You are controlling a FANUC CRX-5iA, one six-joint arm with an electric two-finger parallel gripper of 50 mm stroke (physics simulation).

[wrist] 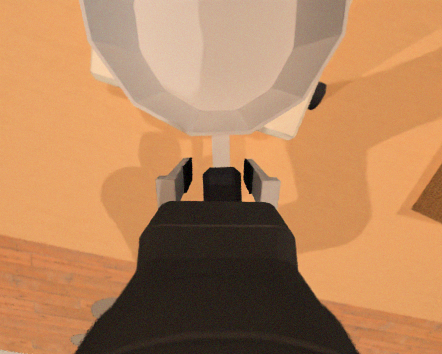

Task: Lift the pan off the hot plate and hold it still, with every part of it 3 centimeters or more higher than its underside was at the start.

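Frame: origin at the arm's base, x ahead, y left, z up, level; centimetres.
Where they show: gripper, fingertip midpoint: [218, 169].
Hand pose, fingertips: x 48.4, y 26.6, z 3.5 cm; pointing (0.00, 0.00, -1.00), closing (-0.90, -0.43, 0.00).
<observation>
Things, the pixels of their top centre, and the offset from my fingertips. "pt": a spot on its surface instead. Level surfaces: height alone.
- cream hot plate at a spot on its surface: [282, 125] pt dx -4.8, dy -6.9, dz -4.2 cm
- black knob at its top centre: [318, 93] dx -7.0, dy -12.0, dz -5.5 cm
- tan surface at its surface level: dz -10.6 cm
The light grey pan [215, 60] fills the top middle of the wrist view, with its near rim toward me and its far part cut off. It hides most of the cream hot plate [282, 125], whose corners show at the lower left and lower right of the pan. A pale neck joins the pan to its black handle [221, 185], which points toward me. My gripper [218, 169] is open, with one finger on each side of the handle's front end and a gap on both sides. The gripper body hides the rest of the handle. Contact between pan and plate is hidden.
A black knob [317, 96] sticks out at the right side of the hot plate. A brown block-like object [431, 197] is partly in view at the right edge. The tan surface [45, 150] borders reddish wood flooring [45, 280] along the bottom. Arm shadows fall across the tan surface.
</observation>
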